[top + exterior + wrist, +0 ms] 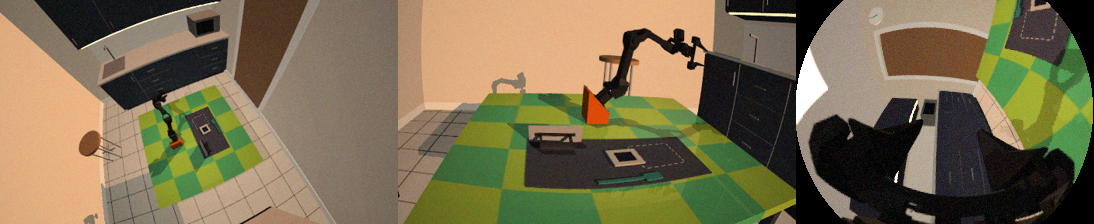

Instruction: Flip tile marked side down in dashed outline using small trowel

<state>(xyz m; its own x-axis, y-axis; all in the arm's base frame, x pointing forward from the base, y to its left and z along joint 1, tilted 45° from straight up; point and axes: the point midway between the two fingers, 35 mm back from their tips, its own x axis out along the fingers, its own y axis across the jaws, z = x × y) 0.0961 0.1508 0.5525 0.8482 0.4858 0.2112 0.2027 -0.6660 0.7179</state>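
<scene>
Now: gripper tip 28 cm short of the tile, 48 cm to the left of it and 37 cm above it. Round my gripper tip: dark mat (29 cm ahead, 50 cm to the right, 39 cm below); then teal trowel (43 cm ahead, 48 cm to the right, 37 cm below).
</scene>
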